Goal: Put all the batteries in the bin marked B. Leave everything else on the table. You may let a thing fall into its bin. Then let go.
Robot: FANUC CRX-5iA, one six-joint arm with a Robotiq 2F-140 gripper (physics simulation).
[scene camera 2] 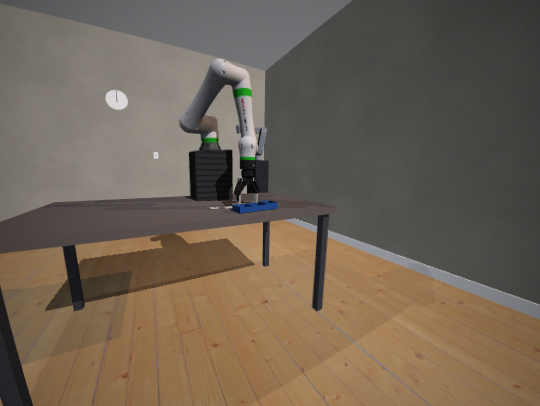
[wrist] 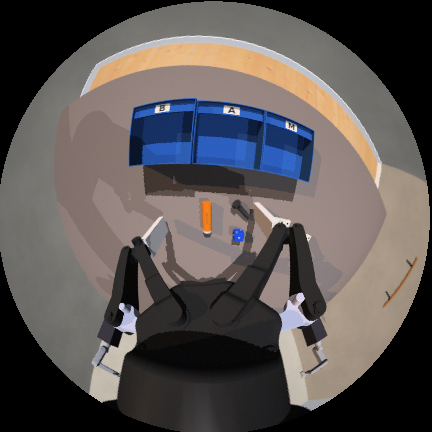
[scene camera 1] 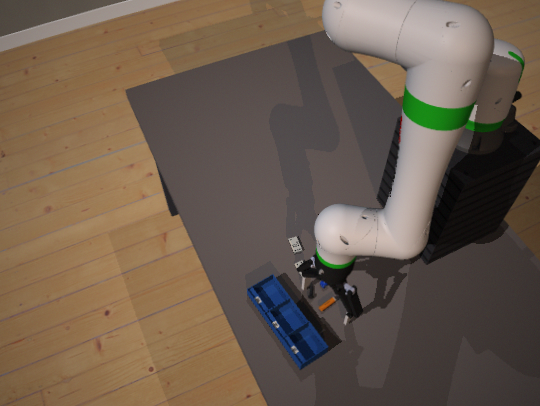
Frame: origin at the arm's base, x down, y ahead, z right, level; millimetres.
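Seen in the pictures: gripper, fingertip midpoint: [wrist: 208, 217] [scene camera 1: 326, 302]; arm's base, link origin: [scene camera 2: 211, 150] [scene camera 1: 472, 133].
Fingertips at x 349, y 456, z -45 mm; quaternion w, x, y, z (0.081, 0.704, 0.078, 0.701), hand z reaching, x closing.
Note:
Offsets run from my fingertips to a thing's top centre. "spot": to the spot under its first point.
An orange cylindrical battery {dx -3, dy -3, dz -2 mm} [scene camera 1: 327, 304] [wrist: 207, 216] lies on the table beside the blue bin block. My gripper [scene camera 1: 325, 301] [scene camera 2: 248, 199] [wrist: 208, 217] is wide open and empty, pointing down low over the table. In the wrist view its fingers are on either side of the battery, well apart from it. Bin B [scene camera 1: 309, 344] [wrist: 162, 131] is the left compartment of the block in the wrist view, and no object shows in it. No other battery shows.
A dark bolt-like piece {dx -2, dy +13, dz +51 mm} [scene camera 1: 311, 291] [wrist: 242, 210] and a blue die {dx -5, dy -30, dz +51 mm} [scene camera 1: 323, 284] [wrist: 238, 235] lie between the battery and the right finger in the wrist view. Two white dominoes {dx +4, dy -38, dz +200 mm} [scene camera 1: 295, 244] {dx +4, dy -9, dz +123 mm} [scene camera 1: 299, 264] lie further along. Bins A {spot: dx +4, dy +125, dz +20 mm} [wrist: 229, 132] and M {spot: dx +4, dy +117, dz +110 mm} [wrist: 286, 150] adjoin bin B.

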